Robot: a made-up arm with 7 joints. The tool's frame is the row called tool. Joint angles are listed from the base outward.
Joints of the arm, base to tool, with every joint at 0 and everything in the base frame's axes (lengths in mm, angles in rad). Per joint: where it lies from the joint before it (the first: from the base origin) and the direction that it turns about. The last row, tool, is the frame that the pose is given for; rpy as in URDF.
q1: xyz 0 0 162 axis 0 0 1
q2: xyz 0 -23 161 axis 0 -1 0
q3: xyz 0 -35 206 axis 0 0 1
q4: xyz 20 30 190 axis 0 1 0
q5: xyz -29 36 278 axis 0 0 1
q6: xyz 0 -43 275 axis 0 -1 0
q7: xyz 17 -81 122 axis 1 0 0
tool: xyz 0 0 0 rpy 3.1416 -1.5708 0
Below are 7 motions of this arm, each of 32 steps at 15 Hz.
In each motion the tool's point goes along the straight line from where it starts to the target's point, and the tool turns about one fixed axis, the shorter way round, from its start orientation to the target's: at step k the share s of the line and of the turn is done. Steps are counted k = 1, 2, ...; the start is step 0. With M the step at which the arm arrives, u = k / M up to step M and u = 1 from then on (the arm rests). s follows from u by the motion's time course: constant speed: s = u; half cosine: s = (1 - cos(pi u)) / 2; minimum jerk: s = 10 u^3 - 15 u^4 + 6 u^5.
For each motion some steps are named. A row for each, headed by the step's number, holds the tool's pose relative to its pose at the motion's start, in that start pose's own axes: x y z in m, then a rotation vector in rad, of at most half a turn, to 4 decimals.
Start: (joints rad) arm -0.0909 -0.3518 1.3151 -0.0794 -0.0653 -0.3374 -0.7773
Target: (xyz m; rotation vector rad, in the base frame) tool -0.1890 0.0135 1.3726 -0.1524 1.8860 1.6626
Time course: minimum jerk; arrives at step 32
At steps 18, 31, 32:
18: 0.1830 -0.3302 -0.0429 -0.2319 0.0235 -1.0215
31: 0.2971 -0.5359 -0.0696 -0.3764 0.0381 -1.6579
32: 0.2972 -0.5361 -0.0696 -0.3765 0.0381 -1.6583

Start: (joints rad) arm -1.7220 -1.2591 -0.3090 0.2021 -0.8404 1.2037 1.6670
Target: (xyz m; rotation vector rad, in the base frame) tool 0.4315 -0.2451 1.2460 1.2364 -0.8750 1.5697
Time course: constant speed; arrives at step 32
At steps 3, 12, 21, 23, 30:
3: 0.0386 -0.0350 -0.0874 0.0860 0.0025 -0.0400
12: 0.1545 -0.1399 -0.3497 0.3441 0.0098 -0.1599
21: 0.2703 -0.2448 -0.6120 0.6021 0.0172 -0.2798
23: 0.2960 -0.2682 -0.6703 0.6595 0.0188 -0.3064
30: 0.3861 -0.3498 -0.8743 0.8602 0.0246 -0.3997

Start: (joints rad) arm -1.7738 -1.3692 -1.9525 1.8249 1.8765 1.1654 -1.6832
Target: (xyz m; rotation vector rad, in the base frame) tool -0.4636 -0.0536 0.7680 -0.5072 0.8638 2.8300
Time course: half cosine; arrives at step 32
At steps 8, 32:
8: 0.0198 0.0234 -0.0253 -0.1290 -0.1278 -0.1882
32: 0.1355 0.1598 -0.1728 -0.8810 -0.8729 -1.2853

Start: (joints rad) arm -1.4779 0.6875 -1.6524 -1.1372 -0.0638 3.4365 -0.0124
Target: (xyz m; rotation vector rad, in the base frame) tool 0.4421 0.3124 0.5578 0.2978 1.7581 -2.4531
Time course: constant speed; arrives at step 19
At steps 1, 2, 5, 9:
1: -0.0059 0.0030 0.0117 0.0613 0.0066 0.0051
2: -0.0117 0.0061 0.0234 0.1225 0.0132 0.0103
5: -0.0293 0.0152 0.0586 0.3063 0.0330 0.0257
9: -0.0527 0.0274 0.1055 0.5514 0.0594 0.0462

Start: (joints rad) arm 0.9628 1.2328 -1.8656 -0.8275 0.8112 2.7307 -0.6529
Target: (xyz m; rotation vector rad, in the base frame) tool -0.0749 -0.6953 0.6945 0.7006 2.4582 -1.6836
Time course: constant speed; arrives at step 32
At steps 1, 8, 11, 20, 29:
1: 0.0034 0.0047 -0.0177 -0.0139 -0.0547 -0.0239
8: 0.0276 0.0378 -0.1414 -0.1113 -0.4379 -0.1915
11: 0.0379 0.0519 -0.1944 -0.1530 -0.6020 -0.2634
20: 0.0690 0.0944 -0.3534 -0.2782 -1.0946 -0.4788
29: 0.1000 0.1369 -0.5124 -0.4035 -1.5872 -0.6943

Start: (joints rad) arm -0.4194 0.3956 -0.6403 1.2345 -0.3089 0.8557 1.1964
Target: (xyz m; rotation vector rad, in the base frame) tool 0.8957 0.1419 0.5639 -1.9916 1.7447 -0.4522
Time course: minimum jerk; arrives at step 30
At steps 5, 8, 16, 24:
5: -0.0446 0.0061 -0.0058 -0.0195 -0.0474 -0.0131
8: -0.1531 0.0208 -0.0199 -0.0671 -0.1626 -0.0450
16: -0.7064 0.0960 -0.0919 -0.3096 -0.7502 -0.2078
24: -1.1835 0.1608 -0.1540 -0.5186 -1.2568 -0.3481

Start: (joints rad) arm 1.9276 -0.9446 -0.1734 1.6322 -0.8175 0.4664 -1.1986
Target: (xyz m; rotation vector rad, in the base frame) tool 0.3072 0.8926 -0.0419 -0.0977 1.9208 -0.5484
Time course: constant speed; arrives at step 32
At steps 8, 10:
8: -0.0532 0.0019 0.0992 0.0911 -0.0476 0.0507
10: -0.0665 0.0024 0.1240 0.1139 -0.0594 0.0633

